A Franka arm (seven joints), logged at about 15 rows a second.
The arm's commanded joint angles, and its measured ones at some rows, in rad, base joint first. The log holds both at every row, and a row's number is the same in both.
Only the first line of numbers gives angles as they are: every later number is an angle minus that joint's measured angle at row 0.
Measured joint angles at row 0:
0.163, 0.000, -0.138, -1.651, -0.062, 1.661, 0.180
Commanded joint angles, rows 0 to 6:
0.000, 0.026, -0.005, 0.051, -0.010, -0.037, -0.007
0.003, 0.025, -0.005, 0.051, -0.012, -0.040, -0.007
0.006, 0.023, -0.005, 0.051, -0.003, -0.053, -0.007
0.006, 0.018, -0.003, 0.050, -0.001, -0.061, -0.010
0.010, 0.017, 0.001, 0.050, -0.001, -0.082, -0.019
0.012, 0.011, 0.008, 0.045, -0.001, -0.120, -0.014
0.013, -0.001, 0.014, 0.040, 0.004, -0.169, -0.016
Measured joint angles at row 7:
0.004, 0.014, 0.003, 0.028, -0.002, -0.069, 0.000
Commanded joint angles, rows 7 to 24:
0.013, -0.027, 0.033, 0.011, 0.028, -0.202, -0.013
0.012, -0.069, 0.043, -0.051, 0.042, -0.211, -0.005
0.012, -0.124, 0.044, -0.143, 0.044, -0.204, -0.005
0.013, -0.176, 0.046, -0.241, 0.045, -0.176, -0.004
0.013, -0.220, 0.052, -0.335, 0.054, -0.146, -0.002
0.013, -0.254, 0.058, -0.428, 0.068, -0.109, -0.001
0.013, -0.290, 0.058, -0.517, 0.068, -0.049, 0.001
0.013, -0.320, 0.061, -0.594, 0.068, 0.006, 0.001
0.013, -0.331, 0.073, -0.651, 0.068, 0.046, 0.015
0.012, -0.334, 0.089, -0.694, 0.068, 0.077, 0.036
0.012, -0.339, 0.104, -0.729, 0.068, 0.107, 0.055
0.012, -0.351, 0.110, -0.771, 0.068, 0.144, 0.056
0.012, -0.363, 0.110, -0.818, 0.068, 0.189, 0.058
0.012, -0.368, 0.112, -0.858, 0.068, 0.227, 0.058
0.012, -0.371, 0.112, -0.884, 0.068, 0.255, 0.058
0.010, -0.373, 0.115, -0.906, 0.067, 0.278, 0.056
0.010, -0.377, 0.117, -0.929, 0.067, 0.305, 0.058
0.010, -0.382, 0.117, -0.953, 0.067, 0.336, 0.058
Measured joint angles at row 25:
0.011, -0.326, 0.111, -0.869, 0.056, 0.260, 0.037
